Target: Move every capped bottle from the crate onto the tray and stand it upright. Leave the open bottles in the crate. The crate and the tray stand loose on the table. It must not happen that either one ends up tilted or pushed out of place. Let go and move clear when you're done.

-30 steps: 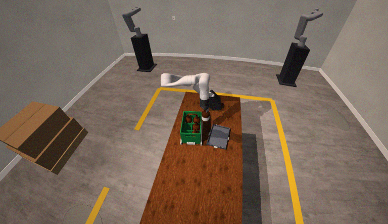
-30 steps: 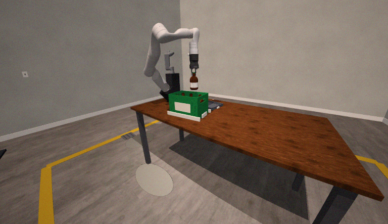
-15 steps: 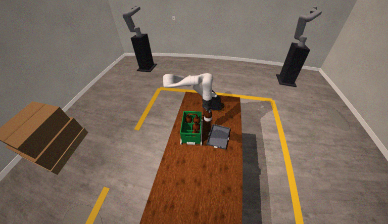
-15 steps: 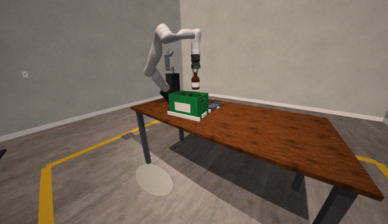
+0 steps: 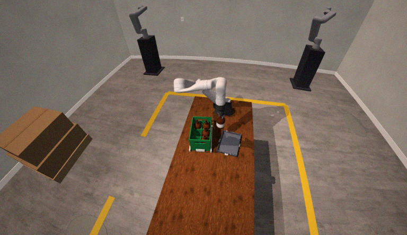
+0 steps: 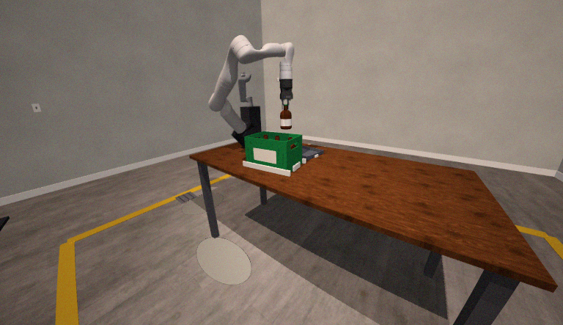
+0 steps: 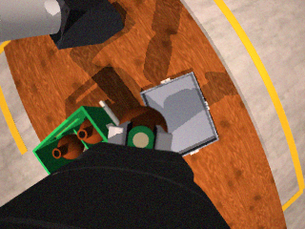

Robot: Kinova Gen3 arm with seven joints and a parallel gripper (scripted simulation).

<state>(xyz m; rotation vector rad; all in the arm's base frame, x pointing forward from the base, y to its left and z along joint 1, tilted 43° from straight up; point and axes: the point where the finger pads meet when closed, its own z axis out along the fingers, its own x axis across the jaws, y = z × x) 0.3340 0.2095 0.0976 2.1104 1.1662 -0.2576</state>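
My gripper is now 6 cm above the capped bottle. Also, from my hand: green crate: 24 cm below, 17 cm to the right, 5 cm ahead; grey tray: 31 cm below, 10 cm to the left, 5 cm ahead.
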